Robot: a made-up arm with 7 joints. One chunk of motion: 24 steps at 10 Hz.
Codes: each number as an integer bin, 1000 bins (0 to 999) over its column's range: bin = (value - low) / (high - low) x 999, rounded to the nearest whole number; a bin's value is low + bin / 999 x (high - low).
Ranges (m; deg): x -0.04..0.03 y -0.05..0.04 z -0.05..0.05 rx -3..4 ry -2..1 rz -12..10
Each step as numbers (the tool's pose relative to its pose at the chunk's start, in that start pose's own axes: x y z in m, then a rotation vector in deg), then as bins.
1 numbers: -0.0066 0.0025 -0.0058 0.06 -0.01 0.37
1 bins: 477 583 442 437 663 562
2 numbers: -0.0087 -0.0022 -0.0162 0.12 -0.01 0.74
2 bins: 447 531 338 445 663 579
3 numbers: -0.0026 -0.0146 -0.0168 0.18 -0.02 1.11
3 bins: 534 393 332 454 659 595
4 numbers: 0.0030 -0.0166 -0.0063 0.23 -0.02 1.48
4 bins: 614 371 437 461 659 612
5 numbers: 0.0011 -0.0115 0.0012 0.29 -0.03 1.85
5 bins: 587 427 511 470 656 629
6 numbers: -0.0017 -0.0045 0.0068 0.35 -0.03 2.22
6 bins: 547 505 567 478 656 646
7 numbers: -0.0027 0.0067 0.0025 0.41 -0.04 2.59
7 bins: 532 629 524 487 653 663
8 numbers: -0.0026 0.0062 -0.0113 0.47 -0.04 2.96
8 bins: 534 624 387 495 653 679
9 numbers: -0.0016 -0.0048 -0.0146 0.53 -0.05 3.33
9 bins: 548 502 354 504 649 696
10 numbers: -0.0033 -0.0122 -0.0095 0.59 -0.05 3.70
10 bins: 524 420 405 512 649 713
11 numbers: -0.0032 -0.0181 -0.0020 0.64 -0.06 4.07
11 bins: 525 354 480 519 646 730
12 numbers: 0.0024 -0.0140 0.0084 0.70 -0.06 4.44
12 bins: 605 400 583 528 646 747
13 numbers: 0.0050 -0.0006 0.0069 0.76 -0.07 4.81
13 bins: 642 548 568 537 643 763
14 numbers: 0.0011 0.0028 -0.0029 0.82 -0.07 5.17
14 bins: 587 586 471 545 643 780
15 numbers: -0.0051 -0.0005 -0.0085 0.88 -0.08 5.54
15 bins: 498 549 415 554 639 796
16 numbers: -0.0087 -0.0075 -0.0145 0.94 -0.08 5.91
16 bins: 447 472 355 562 639 813
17 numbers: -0.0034 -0.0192 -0.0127 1.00 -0.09 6.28
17 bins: 522 342 373 571 636 830
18 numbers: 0.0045 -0.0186 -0.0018 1.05 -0.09 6.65
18 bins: 635 349 482 578 636 847
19 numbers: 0.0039 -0.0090 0.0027 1.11 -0.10 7.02
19 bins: 627 455 526 587 633 864
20 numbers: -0.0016 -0.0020 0.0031 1.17 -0.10 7.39
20 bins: 548 533 530 595 633 880
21 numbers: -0.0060 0.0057 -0.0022 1.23 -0.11 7.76
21 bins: 485 618 478 604 629 897
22 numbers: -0.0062 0.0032 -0.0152 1.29 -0.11 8.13
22 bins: 482 591 348 612 629 914
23 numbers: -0.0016 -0.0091 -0.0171 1.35 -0.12 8.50
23 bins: 548 454 329 621 626 931
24 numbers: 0.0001 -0.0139 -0.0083 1.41 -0.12 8.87
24 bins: 572 401 417 629 626 948
